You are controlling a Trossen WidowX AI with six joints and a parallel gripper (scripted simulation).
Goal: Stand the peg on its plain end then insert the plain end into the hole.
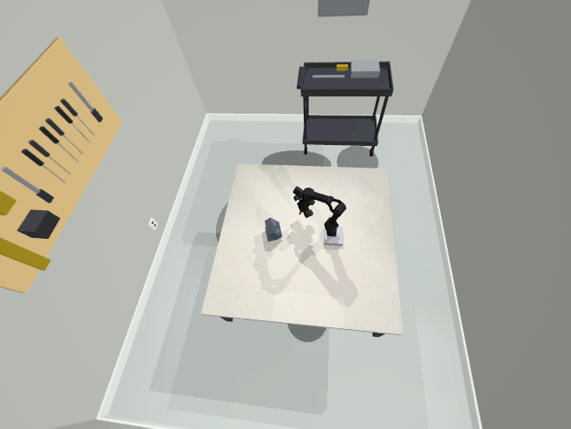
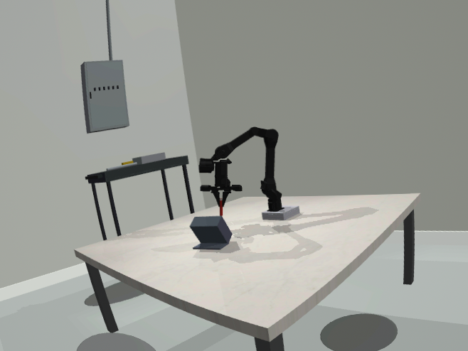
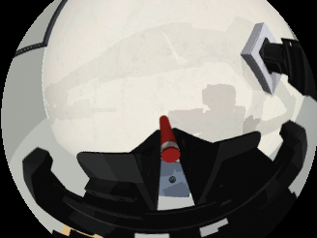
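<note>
The sloped panel is 19 cm ahead of my gripper tip, 14 cm to the left of it and 5 cm below it. Also, from my gripper tip: red peg 2 cm above.
</note>
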